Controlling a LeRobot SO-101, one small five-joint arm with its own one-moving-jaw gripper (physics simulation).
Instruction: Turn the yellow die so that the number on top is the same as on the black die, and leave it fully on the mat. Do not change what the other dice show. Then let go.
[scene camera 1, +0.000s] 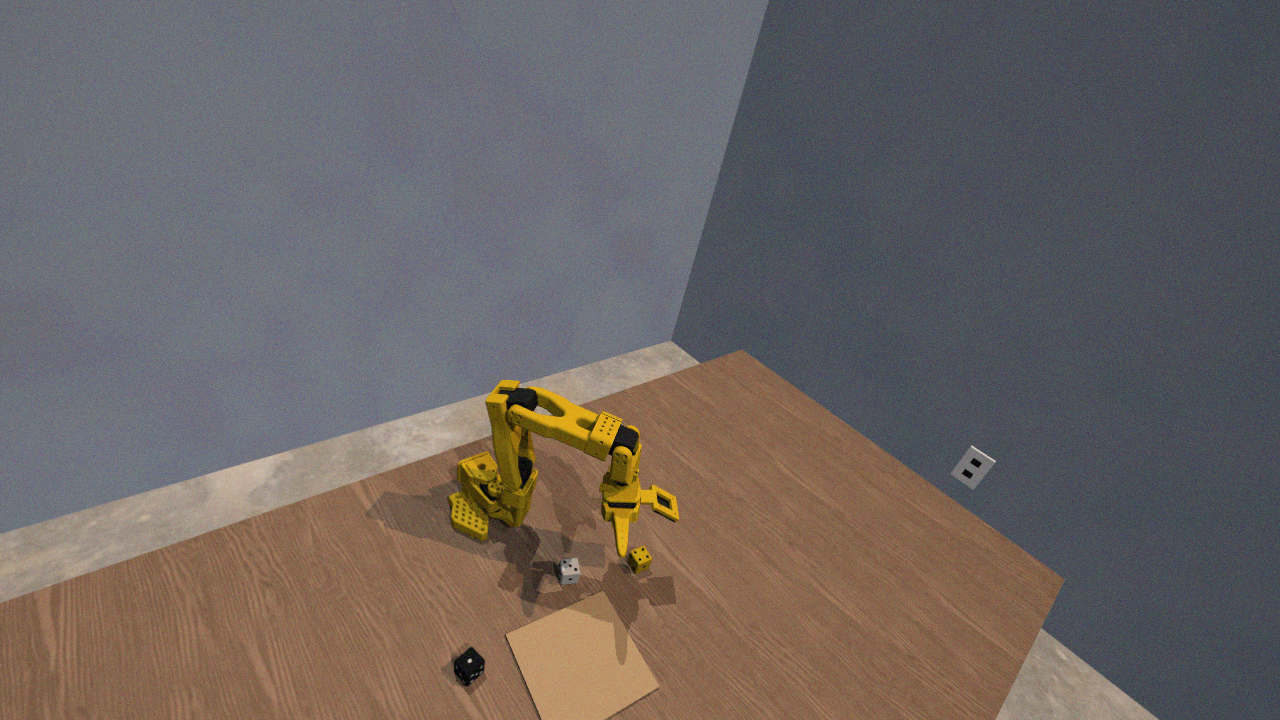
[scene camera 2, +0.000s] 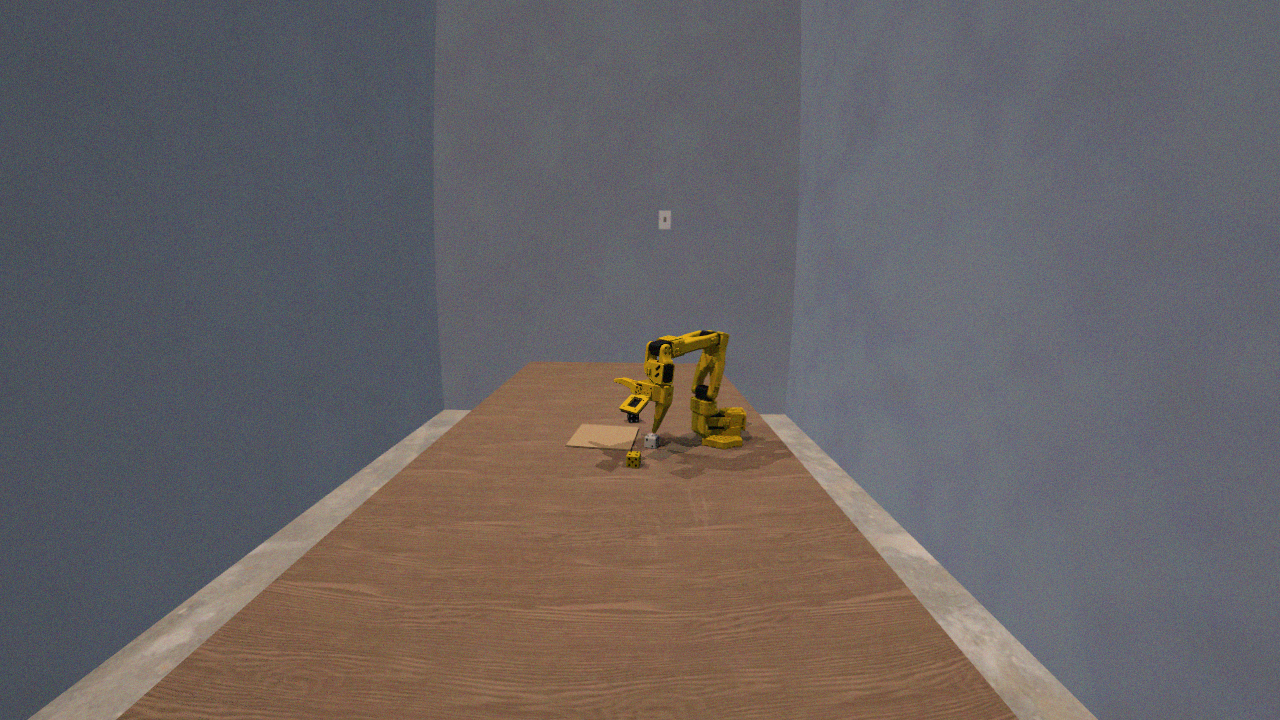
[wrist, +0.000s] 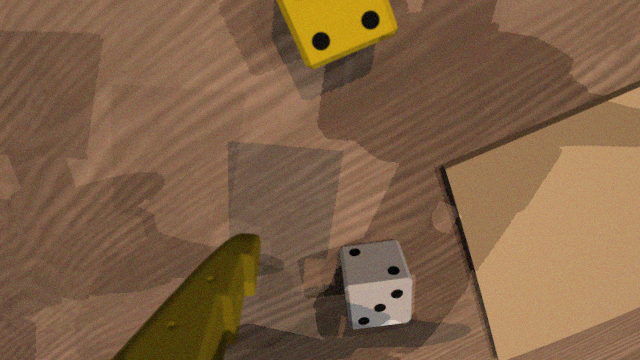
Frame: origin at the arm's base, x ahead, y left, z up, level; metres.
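Where they show: end effector, tool point: (scene camera 1: 615, 527) (scene camera 2: 653, 430) (wrist: 258, 257); arm's base, origin of the base link: (scene camera 1: 493, 519) (scene camera 2: 711, 439).
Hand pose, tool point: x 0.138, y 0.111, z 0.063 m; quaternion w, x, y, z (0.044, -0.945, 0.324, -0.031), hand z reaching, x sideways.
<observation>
Things, the pixels of their top centre, and the offset from my tool point.
- yellow die, middle of its top: (wrist: 335, 5) (scene camera 1: 641, 554) (scene camera 2: 633, 453) dx +0.038, dy +0.027, dz -0.038 m
- black die, middle of its top: (scene camera 1: 469, 660) (scene camera 2: 633, 411) dx +0.040, dy -0.236, dz -0.038 m
- mat, middle of its top: (wrist: 618, 232) (scene camera 1: 581, 660) (scene camera 2: 604, 435) dx +0.105, dy -0.121, dz -0.059 m
- white die, middle of its top: (wrist: 379, 307) (scene camera 1: 570, 565) (scene camera 2: 652, 435) dx -0.001, dy -0.070, dz -0.038 m
The yellow die (scene camera 1: 639, 560) (scene camera 2: 633, 459) (wrist: 340, 30) lies on the table off the mat. Four dots show on its top; it is cut by the upper edge of the wrist view. The black die (scene camera 1: 469, 667) (scene camera 2: 632, 417) stands left of the mat in scene camera 1, with one dot on top. The mat (scene camera 1: 581, 658) (scene camera 2: 599, 437) (wrist: 560, 225) bears no die. My gripper (scene camera 1: 622, 540) (scene camera 2: 636, 406) is fully open and empty, raised above the table between the yellow and white dice; one notched jaw shows in the wrist view.
The white die (scene camera 1: 569, 571) (scene camera 2: 651, 441) (wrist: 377, 285) stands on the table near the mat's corner, with what looks like three on top and a two on one side. The arm's base (scene camera 1: 487, 492) (scene camera 2: 720, 425) stands behind it. Arm shadows fall across table and mat.
</observation>
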